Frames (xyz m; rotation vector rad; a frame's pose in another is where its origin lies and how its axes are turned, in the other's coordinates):
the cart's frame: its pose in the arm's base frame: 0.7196 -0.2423 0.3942 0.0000 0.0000 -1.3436
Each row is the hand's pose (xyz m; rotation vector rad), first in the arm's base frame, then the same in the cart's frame.
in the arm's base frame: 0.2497 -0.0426 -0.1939 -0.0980 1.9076 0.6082
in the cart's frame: -0.3004 -0.4128 -0.5881 -1.4377 1.6289 1.4480
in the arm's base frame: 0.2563 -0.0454 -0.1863 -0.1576 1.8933 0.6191
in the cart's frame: -0.2962 -0.4070 -0.5805 -1.4830 1.5765 1.4636
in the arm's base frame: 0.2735 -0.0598 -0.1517 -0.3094 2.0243 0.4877
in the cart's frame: -0.2783 -0.3935 -0.5459 -1.6769 1.5538 1.2602
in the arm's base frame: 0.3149 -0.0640 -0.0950 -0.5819 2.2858 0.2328
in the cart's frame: -0.2649 -0.3541 -0.4892 -2.0116 1.5284 0.8367
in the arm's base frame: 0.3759 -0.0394 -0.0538 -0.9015 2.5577 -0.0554
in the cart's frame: -0.2751 -0.2892 -0.4480 -2.3398 1.4673 0.3305
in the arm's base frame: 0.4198 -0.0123 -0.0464 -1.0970 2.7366 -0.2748
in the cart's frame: -0.2916 -0.2403 -0.4406 -2.5063 1.4275 -0.0472
